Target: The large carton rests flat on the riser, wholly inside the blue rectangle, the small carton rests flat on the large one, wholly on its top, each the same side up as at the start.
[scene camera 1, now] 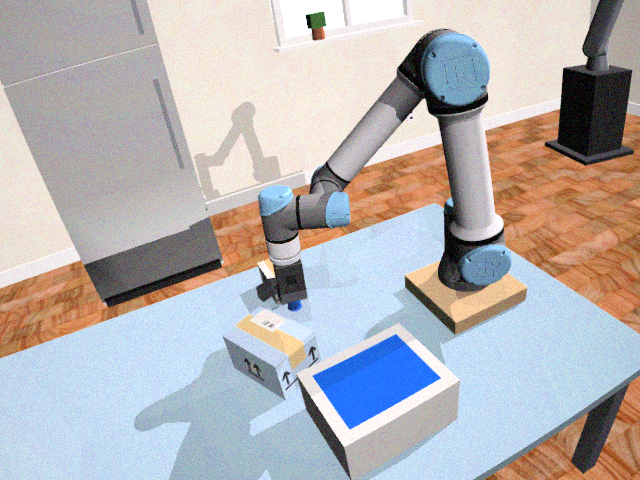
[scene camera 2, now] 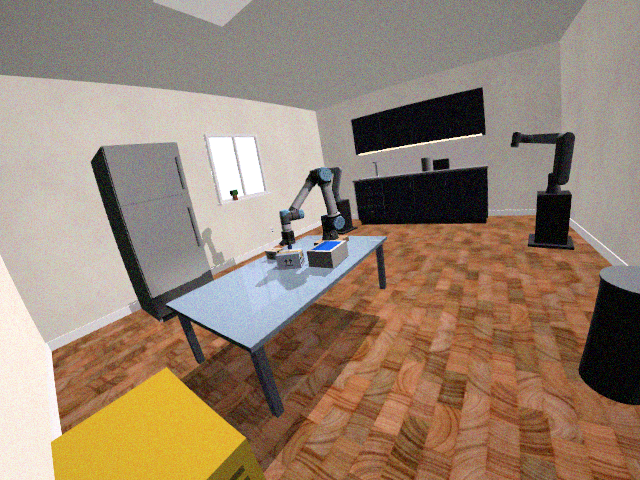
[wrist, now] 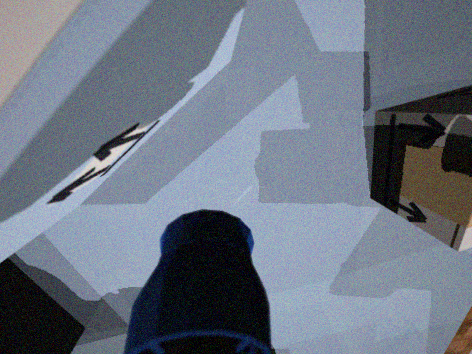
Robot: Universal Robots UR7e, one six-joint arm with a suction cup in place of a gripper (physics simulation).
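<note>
The large carton (scene camera 1: 297,330) (scene camera 2: 296,258) (wrist: 110,146), pale with a tan tape strip and a white label, stands upright on the table to the left of the riser (scene camera 1: 408,421) (scene camera 2: 337,257). The blue rectangle (scene camera 1: 379,382) (scene camera 2: 327,246) on the riser's top has no carton on it. The small carton (scene camera 1: 266,268) (scene camera 2: 272,253) (wrist: 435,185) is behind the large one, mostly hidden by the wrist in scene camera 1. My gripper (scene camera 1: 294,305) (scene camera 2: 290,246) (wrist: 206,230), a blue suction cup, is open, just behind the large carton, holding nothing.
The arm's base stands on a wooden block (scene camera 1: 460,312) at the back right of the table (scene camera 1: 77,392) (scene camera 2: 232,304). A fridge (scene camera 1: 113,155) (scene camera 2: 155,217) stands beyond the table. A yellow box (scene camera 2: 149,423) is on the floor in scene camera 2.
</note>
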